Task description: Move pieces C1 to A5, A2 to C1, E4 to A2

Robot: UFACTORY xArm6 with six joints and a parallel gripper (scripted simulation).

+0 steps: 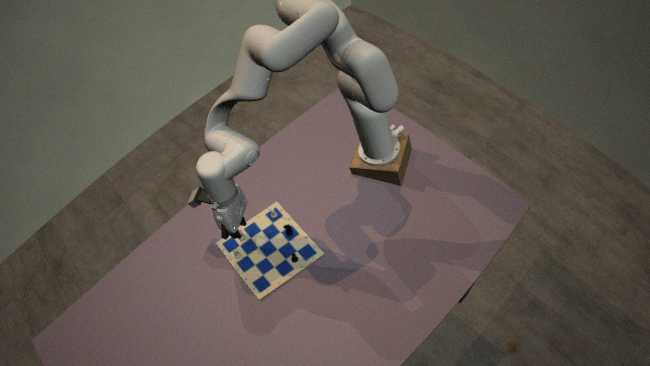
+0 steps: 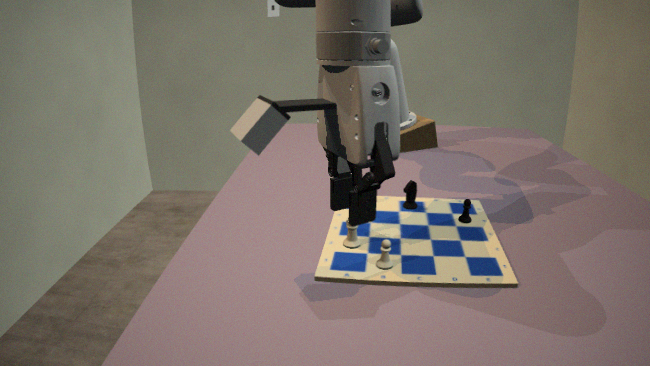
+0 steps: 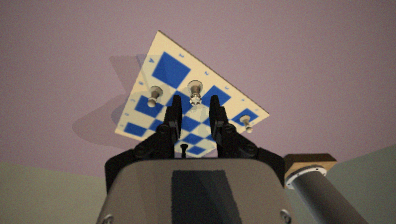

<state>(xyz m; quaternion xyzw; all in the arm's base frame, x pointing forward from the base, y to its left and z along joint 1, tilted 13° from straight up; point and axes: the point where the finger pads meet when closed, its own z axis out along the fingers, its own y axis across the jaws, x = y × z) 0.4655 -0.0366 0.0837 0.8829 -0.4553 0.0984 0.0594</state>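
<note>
Now: hand 40 mm above the white rook. Round my hand: black pawn: 70 mm behind, 150 mm to the left, 40 mm below; chessboard: 40 mm behind, 80 mm to the left, 60 mm below; black knight: 110 mm behind, 70 mm to the left, 40 mm below.
</note>
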